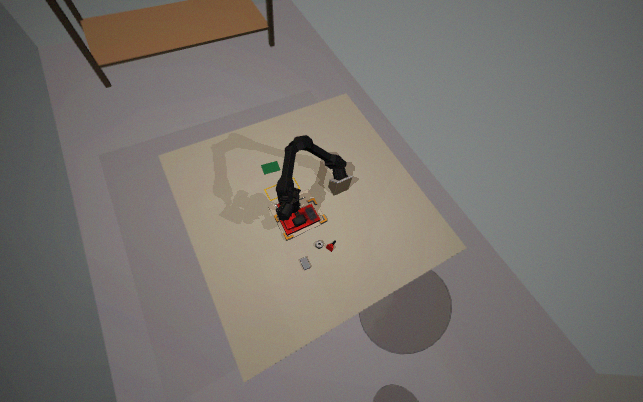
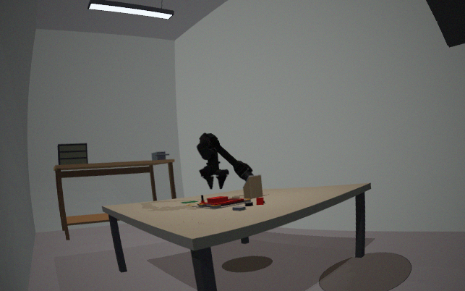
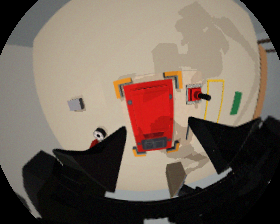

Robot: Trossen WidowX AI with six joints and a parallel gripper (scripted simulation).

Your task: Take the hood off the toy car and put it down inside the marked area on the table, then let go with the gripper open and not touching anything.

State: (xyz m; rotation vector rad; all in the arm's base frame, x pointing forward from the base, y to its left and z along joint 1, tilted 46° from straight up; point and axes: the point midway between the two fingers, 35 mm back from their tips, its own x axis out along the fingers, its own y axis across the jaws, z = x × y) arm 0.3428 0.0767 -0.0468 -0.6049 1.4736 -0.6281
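The red hood is 60 mm below my gripper tip. The rest, counted from my gripper tip: green patch 380 mm to the right, 100 mm below, 40 mm behind.
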